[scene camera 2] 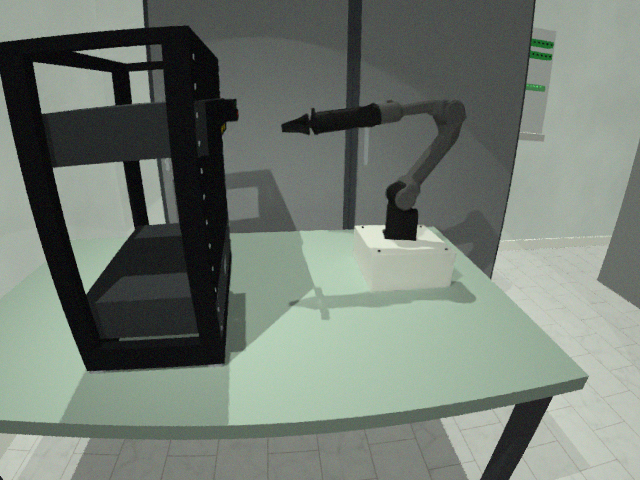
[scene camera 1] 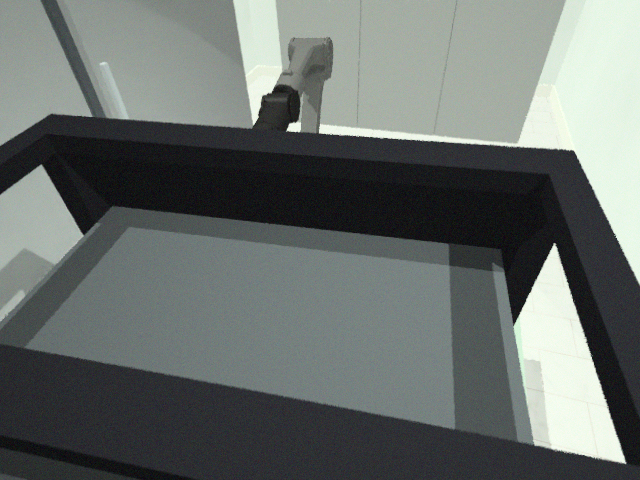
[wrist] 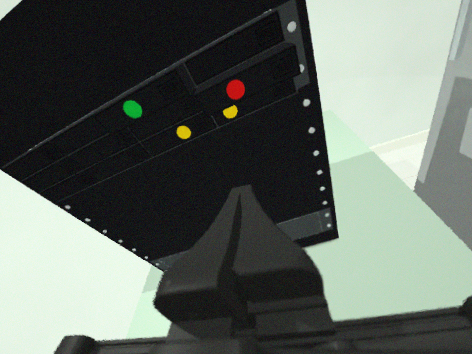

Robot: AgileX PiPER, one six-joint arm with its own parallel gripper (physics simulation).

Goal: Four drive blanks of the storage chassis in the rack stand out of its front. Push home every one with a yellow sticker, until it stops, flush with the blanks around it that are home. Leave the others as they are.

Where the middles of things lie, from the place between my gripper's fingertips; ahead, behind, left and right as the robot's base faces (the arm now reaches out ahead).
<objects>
Now: hand 180 mm short of the red-stickered blank [wrist: 279, 64], 40 mm below it and 20 mm to the right of it.
</objects>
